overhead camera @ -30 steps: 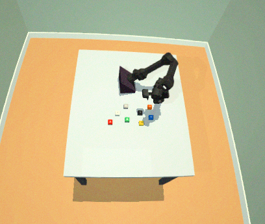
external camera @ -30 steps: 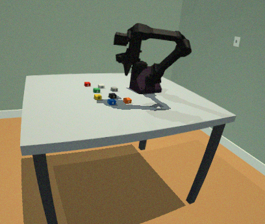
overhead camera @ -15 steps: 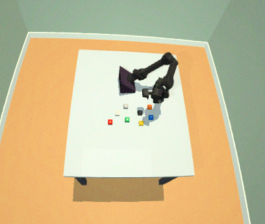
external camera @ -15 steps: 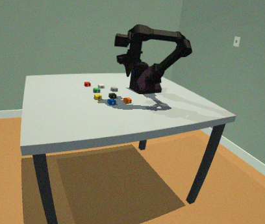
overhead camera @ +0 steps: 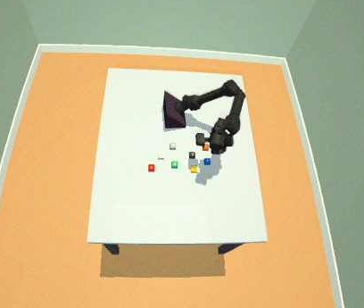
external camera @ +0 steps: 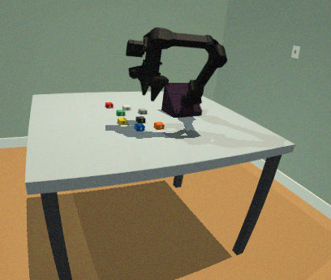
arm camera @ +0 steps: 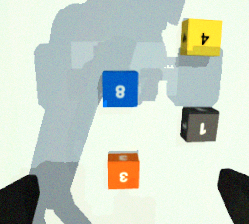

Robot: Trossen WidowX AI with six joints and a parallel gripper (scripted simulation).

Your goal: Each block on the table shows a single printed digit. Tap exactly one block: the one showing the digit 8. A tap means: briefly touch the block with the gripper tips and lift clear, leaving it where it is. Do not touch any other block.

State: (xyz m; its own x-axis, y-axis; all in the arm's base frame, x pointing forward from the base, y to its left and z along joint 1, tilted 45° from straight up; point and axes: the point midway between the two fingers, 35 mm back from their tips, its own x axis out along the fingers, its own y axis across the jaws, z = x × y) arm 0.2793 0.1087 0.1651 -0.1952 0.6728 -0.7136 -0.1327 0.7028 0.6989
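Now: gripper tip 20 mm short of the blue block and 120 mm above it. Round my gripper tip: orange block: 60 mm behind, 10 mm to the right, 120 mm below; then yellow block: 80 mm ahead, 70 mm to the right, 120 mm below; then black block: 80 mm to the right, 120 mm below.
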